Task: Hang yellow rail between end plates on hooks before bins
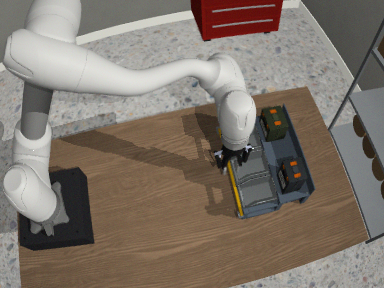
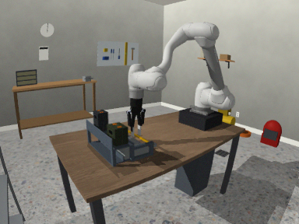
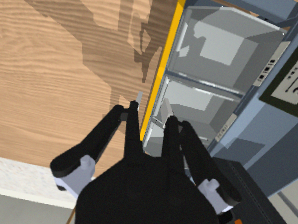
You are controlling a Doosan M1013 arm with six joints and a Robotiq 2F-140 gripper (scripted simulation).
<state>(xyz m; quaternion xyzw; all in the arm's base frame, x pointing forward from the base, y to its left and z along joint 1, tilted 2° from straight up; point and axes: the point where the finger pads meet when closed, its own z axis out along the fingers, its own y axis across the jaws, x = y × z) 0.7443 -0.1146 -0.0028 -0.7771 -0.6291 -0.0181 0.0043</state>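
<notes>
My gripper is now 30 mm above the yellow rail.
</notes>
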